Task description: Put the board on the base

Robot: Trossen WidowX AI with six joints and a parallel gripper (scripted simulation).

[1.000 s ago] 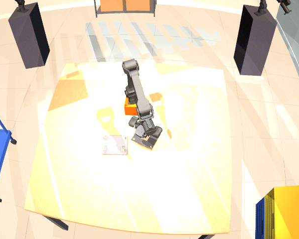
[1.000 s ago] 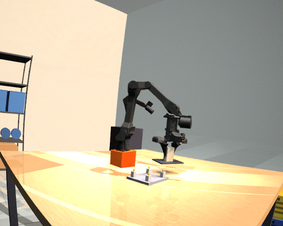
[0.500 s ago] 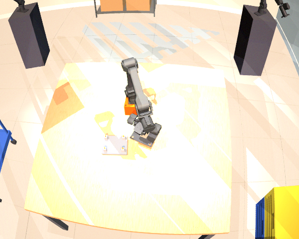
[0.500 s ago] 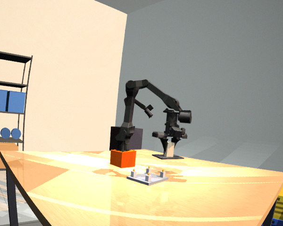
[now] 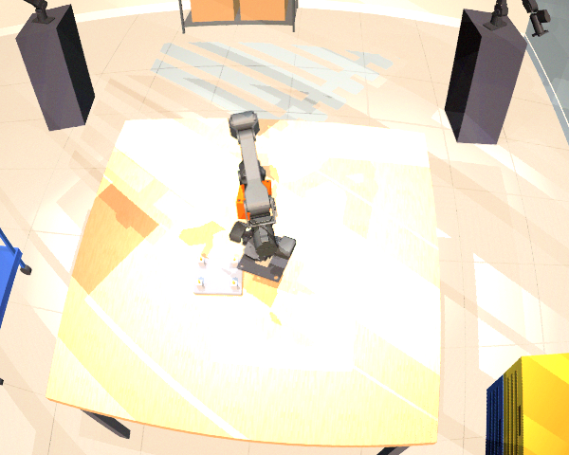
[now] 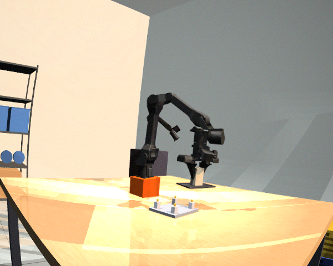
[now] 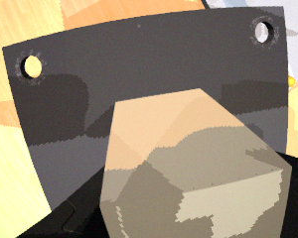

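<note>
My gripper tip is 150 mm to the left of the grey base and 120 mm above it. The rest, counted from my gripper tip: black board 10 mm below.
</note>
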